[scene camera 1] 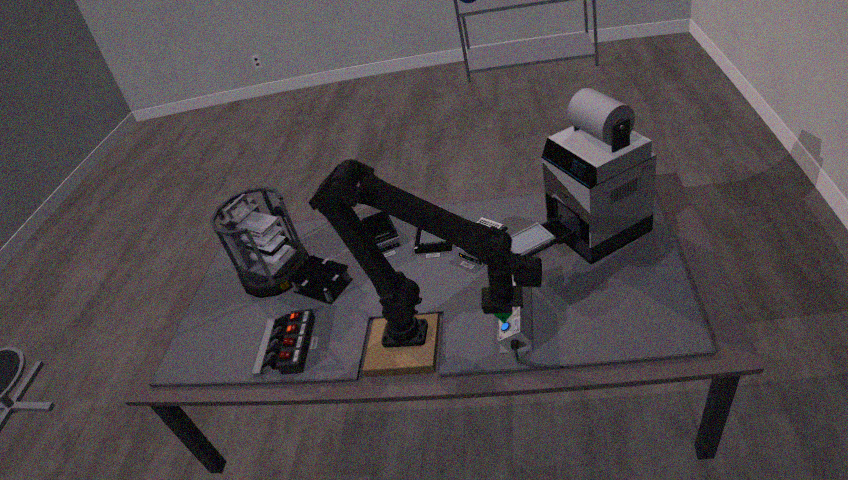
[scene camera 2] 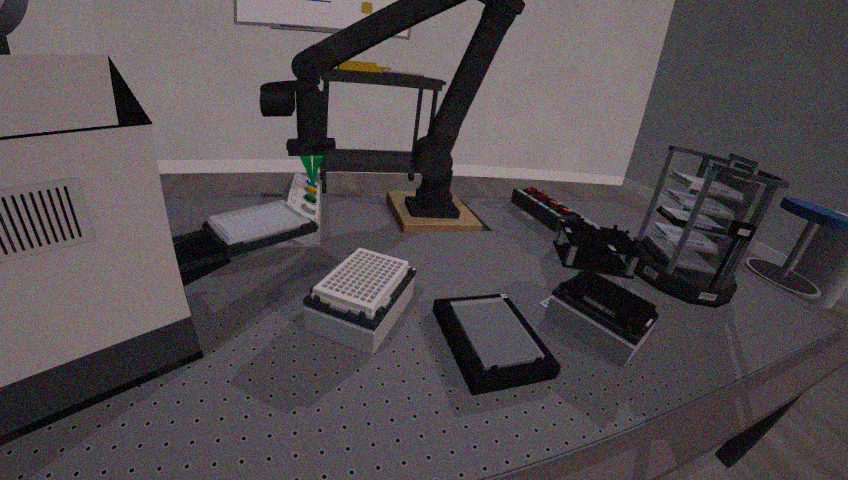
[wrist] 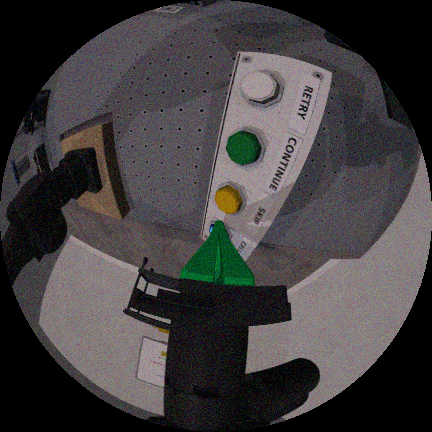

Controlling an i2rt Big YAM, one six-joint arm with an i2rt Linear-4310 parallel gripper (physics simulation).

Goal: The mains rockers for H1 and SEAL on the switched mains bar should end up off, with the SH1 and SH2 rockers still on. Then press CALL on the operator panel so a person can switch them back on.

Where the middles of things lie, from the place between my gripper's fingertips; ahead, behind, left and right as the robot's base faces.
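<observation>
Green CONTINUE button point(wrist: 242, 147) located 8 cm ahead of my hand; white RETRY button point(wrist: 259, 86) 13 cm ahead of my hand. Plate tray point(scene camera 2: 239, 248) 10 cm to the right of my hand, 30 cm ahead of it and 3 cm above it. Clear rack tower point(scene camera 2: 736, 201) 79 cm to the left of my hand, 33 cm ahead of it and 8 cm above it. Going by their middles, the tower is the farthest from my hand of the things named here, and the green CONTINUE button the nearest.
</observation>
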